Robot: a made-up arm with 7 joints.
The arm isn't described. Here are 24 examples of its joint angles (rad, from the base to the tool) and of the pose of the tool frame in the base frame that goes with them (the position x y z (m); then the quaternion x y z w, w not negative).
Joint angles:
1: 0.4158 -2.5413 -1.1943 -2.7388 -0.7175 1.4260 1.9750
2: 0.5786 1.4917 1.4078 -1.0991 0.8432 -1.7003 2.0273
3: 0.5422 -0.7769 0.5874 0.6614 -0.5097 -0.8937 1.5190
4: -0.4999 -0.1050 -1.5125 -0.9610 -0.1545 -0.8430 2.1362
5: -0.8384 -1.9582 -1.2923 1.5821 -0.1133 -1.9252 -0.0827
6: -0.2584 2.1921 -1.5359 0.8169 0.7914 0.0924 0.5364
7: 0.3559 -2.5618 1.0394 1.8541 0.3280 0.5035 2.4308
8: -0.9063 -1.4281 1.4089 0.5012 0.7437 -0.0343 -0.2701
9: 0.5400 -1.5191 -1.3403 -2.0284 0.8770 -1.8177 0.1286
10: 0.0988 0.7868 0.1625 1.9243 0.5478 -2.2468 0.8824
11: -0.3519 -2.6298 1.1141 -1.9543 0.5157 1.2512 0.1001
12: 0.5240 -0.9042 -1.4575 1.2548 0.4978 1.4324 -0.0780
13: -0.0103 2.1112 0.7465 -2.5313 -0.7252 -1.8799 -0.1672
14: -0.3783 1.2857 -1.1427 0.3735 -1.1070 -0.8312 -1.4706
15: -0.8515 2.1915 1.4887 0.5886 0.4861 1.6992 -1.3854
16: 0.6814 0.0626 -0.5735 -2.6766 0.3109 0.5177 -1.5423
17: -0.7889 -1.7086 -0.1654 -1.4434 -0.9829 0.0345 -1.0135
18: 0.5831 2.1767 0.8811 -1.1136 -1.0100 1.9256 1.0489
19: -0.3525 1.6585 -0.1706 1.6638 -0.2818 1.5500 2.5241
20: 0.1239 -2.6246 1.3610 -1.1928 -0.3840 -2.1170 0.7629
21: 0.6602 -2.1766 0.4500 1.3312 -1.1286 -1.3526 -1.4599
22: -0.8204 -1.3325 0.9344 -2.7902 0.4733 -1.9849 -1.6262
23: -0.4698 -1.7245 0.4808 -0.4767 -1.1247 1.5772 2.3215
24: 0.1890 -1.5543 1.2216 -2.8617 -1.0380 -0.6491 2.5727
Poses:
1: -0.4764 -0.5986 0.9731 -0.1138 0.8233 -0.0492 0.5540
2: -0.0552 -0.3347 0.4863 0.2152 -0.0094 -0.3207 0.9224
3: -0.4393 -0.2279 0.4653 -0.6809 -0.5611 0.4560 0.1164
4: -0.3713 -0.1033 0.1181 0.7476 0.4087 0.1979 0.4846
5: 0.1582 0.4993 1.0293 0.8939 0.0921 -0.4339 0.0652
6: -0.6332 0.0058 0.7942 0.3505 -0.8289 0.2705 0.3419
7: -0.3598 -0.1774 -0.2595 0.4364 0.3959 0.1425 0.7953
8: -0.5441 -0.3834 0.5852 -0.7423 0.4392 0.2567 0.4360
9: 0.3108 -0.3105 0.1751 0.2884 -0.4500 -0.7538 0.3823
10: -0.7589 -0.5941 0.0949 -0.2200 -0.2841 -0.9296 0.0817
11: -0.1372 -0.5106 0.6166 -0.7329 0.6009 -0.2053 0.2442
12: -0.0540 -0.3344 0.2471 -0.1307 0.0682 -0.3851 0.9110
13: 0.3214 -0.5050 0.7997 -0.2391 -0.3643 0.4534 0.7775
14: -0.7833 -0.0248 -0.0232 0.7016 0.2469 -0.0736 0.6643
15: -0.0044 0.1999 0.8381 0.8882 0.4031 -0.2083 0.0715
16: -0.4380 -0.4834 0.1025 -0.4666 -0.5634 -0.3362 0.5932
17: -0.7160 -0.4208 0.5410 0.3518 0.5381 -0.3017 0.7040
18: 0.1959 -0.7043 0.4581 -0.3892 0.7319 0.4687 0.3054
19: -0.7884 -0.6439 0.9337 -0.6118 -0.6330 -0.2321 0.4137
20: -0.4841 0.1770 -0.1404 -0.3646 0.0425 -0.9296 0.0325
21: 0.1668 -0.2169 -0.0786 0.6868 -0.3470 -0.0298 0.6380
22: -1.1230 -0.6162 0.6154 -0.0543 0.8460 -0.2584 0.4633
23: -0.3597 -0.6620 0.6741 -0.6157 -0.4070 0.1405 0.6599
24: -0.4239 -0.3441 0.3108 -0.3760 -0.7030 0.1564 0.5830
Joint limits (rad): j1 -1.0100..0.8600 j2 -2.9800..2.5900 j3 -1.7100..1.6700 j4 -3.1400..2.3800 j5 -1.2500..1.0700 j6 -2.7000..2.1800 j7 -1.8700..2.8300
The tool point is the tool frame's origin. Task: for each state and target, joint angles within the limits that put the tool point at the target. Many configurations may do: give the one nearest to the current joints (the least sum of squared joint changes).
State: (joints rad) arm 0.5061 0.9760 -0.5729 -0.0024 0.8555 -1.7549 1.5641
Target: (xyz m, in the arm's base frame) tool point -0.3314 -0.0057 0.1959
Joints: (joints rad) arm 0.5528 0.7744 -0.7935 -0.1570 0.4769 -1.5769 1.3852
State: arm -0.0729 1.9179 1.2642 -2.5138 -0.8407 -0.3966 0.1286
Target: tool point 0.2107 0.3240 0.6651
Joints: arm -0.3295 2.2921 1.5047 -2.2211 -0.9528 -0.7258 -0.1272
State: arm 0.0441 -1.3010 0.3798 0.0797 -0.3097 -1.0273 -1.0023
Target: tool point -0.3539 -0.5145 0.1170
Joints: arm 0.8600 -1.6231 0.9320 0.2251 -0.1997 -0.3674 -0.8501
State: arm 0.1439 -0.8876 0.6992 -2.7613 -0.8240 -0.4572 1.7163
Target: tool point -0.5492 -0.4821 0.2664
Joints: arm -0.1191 -0.6339 1.0440 -2.7015 -0.8699 -0.4401 1.7186
